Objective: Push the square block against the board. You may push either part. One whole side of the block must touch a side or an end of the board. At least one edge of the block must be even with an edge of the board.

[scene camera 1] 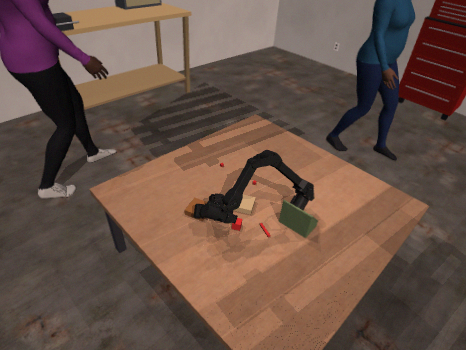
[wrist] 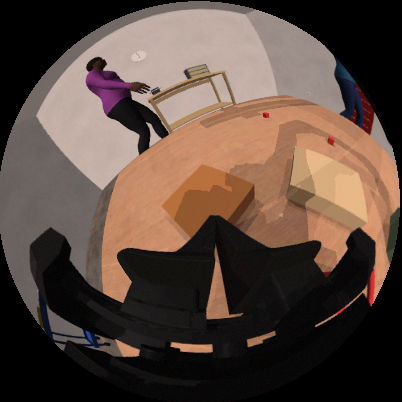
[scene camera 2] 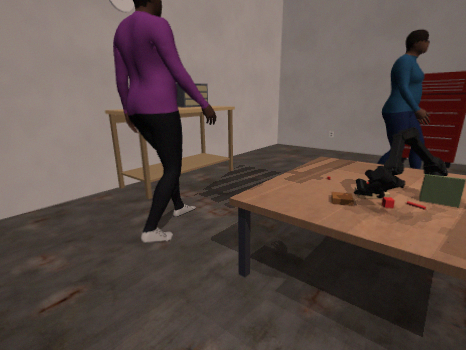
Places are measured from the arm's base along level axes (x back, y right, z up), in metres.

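Pixels of known places: gripper, between the fingertips: (wrist: 213,219) (scene camera 2: 354,193); arm's base, origin of its link: (scene camera 1: 296,207) (scene camera 2: 433,184).
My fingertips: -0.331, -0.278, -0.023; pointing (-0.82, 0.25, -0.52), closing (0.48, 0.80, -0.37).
Ahead of a thing's pixels: the offset from my fingertips to its top centre, as dx, dy, dz.
The square block, orange-brown @(-0.056, +0.008, -0.029) (scene camera 1: 192,206) (scene camera 2: 342,198) (wrist: 200,202), lies flat on the table. The cream rectangular board @(+0.064, +0.178, -0.029) (scene camera 1: 247,204) (wrist: 330,187) lies flat to its right in the wrist view. A gap of table separates the two, and their sides are not parallel. The gripper (wrist: 215,220) is shut with nothing between its fingers. In the wrist view its fingertips overlap the near corner of the block and hide it; touch cannot be told. In scene camera 1 the black gripper body stands beside the block and partly hides it. In scene camera 2 the board is mostly hidden behind the gripper.
A red cube @(+0.149, +0.053, -0.019) (scene camera 1: 237,225) (scene camera 2: 388,202) is close by the gripper body. A red stick @(+0.265, +0.121, -0.045) (scene camera 1: 265,229) (scene camera 2: 416,205) lies between it and the green wedge (scene camera 1: 297,218) (scene camera 2: 441,190) at the arm's base. Two small red cubes @(-0.208, +0.367, -0.043) (wrist: 265,115) @(+0.029, +0.366, -0.043) (wrist: 331,140) lie beyond the block and board.
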